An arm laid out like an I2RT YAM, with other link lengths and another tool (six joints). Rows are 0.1 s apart.
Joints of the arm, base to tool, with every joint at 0 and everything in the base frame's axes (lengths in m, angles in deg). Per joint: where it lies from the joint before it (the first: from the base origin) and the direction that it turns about. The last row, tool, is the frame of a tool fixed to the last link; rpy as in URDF.
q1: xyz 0 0 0.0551 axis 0 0 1
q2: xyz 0.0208 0.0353 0.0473 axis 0 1 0
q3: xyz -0.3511 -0.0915 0 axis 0 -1 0
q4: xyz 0.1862 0.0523 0.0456 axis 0 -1 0
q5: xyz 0.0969 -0.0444 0.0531 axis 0 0 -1
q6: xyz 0.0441 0 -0.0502 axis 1 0 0
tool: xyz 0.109 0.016 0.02 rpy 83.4 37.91 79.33
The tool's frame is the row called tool.
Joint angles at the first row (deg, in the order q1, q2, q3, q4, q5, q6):
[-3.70, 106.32, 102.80, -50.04, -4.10, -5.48]
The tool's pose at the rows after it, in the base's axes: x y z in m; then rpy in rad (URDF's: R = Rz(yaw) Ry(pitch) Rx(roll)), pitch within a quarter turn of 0, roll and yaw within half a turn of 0:
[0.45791 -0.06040 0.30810 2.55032 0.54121 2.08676]
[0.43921 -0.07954 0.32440 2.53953 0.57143 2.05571]
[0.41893 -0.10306 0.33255 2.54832 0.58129 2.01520]
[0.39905 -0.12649 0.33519 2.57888 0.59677 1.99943]
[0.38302 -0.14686 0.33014 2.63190 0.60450 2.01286]
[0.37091 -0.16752 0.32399 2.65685 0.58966 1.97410]
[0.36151 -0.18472 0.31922 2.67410 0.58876 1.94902]
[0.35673 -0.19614 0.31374 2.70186 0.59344 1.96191]
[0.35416 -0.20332 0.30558 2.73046 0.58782 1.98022]
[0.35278 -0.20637 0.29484 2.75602 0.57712 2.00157]
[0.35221 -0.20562 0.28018 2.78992 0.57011 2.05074]
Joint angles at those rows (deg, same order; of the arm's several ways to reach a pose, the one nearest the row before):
[-5.08, 103.68, 103.66, -51.33, -3.92, -6.83]
[-7.79, 100.88, 103.65, -52.82, -3.86, -8.51]
[-11.33, 98.85, 103.66, -54.94, -3.92, -9.69]
[-15.11, 97.49, 103.66, -57.06, -3.90, -12.18]
[-18.57, 97.25, 103.63, -59.07, -3.88, -15.40]
[-21.89, 97.43, 103.24, -59.96, -3.88, -15.77]
[-24.69, 97.54, 102.52, -59.81, -3.90, -16.75]
[-26.50, 98.17, 102.43, -59.92, -3.90, -18.79]
[-27.62, 98.96, 101.99, -59.92, -3.90, -20.29]
[-28.12, 99.53, 100.51, -59.18, -3.90, -21.39]
[-28.12, 99.94, 97.76, -57.43, -3.88, -23.46]

